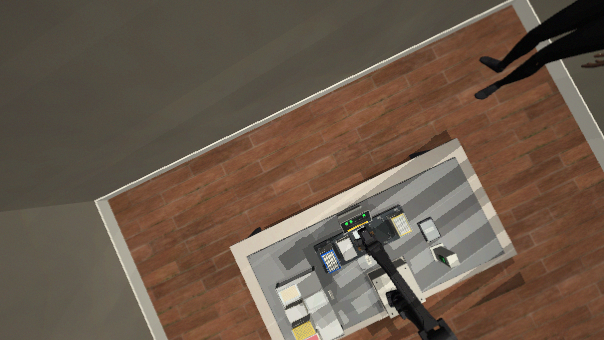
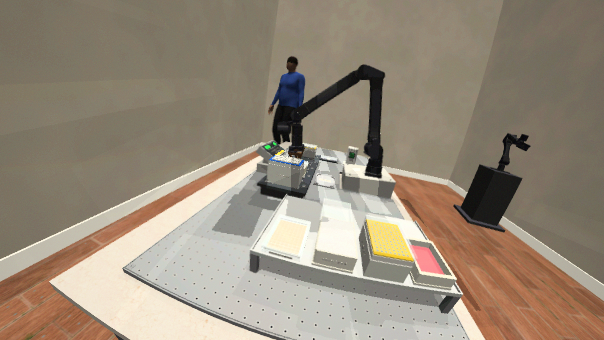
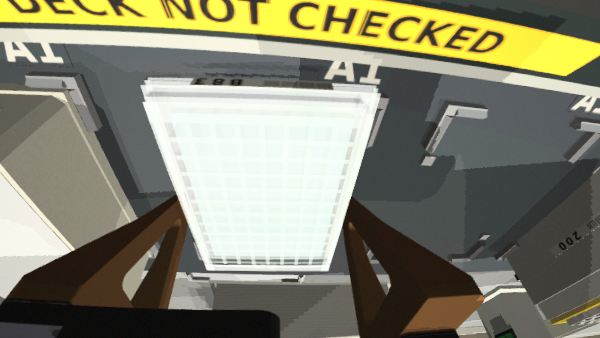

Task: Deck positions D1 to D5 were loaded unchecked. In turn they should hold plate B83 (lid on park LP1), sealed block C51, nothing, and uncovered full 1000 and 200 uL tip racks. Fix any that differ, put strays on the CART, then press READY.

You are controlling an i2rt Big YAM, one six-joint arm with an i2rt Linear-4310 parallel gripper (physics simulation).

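Places are measured from the arm's base along level axes (x ahead, y left, z up), in metres.
Where they show: gripper, fingertip midpoint: (image 3: 267,202); arm's base, link origin: (image 1: 396,296) (image 2: 372,174).
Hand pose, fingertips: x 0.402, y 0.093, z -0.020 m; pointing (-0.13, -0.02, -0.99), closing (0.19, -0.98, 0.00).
Each offset is from my fingertips to the centre of the thing. "*": to the spot under its first point.
My gripper (image 1: 361,239) (image 2: 296,152) (image 3: 267,202) is shut on plate B83 @[0.005 m ahead, 0.001 m left, 0.005 m up] (image 3: 265,175) (image 1: 356,233), a clear plate with a transparent top layer, over the deck's middle. Whether it touches the deck is hard to tell. A pale block @[0.026 m back, 0.122 m left, 0.013 m up] (image 1: 346,249) (image 3: 55,145) stands on one side of it. On the other side is a bare position with corner brackets (image 3: 452,125), then the 200 rack (image 1: 401,225) (image 3: 555,250) with a yellow band. A blue-edged tip rack @[0.046 m back, 0.244 m left, 0.041 m up] (image 1: 330,261) (image 2: 287,161) stands at the far end. The panel banner @[* 0.098 m ahead, 0.011 m left, 0.040 m up] (image 3: 300,22) reads DECK NOT CHECKED.
A raised white tray (image 2: 350,278) holds a plate @[0.207 m back, 0.561 m left, 0.014 m up] (image 2: 287,237), a pale block @[0.313 m back, 0.544 m left, 0.022 m up] (image 2: 336,245), a yellow tip rack @[0.420 m back, 0.526 m left, 0.059 m up] (image 2: 389,239) and a pink-filled trough @[0.526 m back, 0.508 m left, 0.017 m up] (image 2: 429,260). A clear flat piece @[* 0.171 m back, 0.003 m right, 0.051 m down] (image 2: 325,180) lies near the arm base. A green-button box @[0.250 m back, 0.474 m right, 0.006 m up] (image 1: 445,256) (image 2: 352,154) stands beyond.
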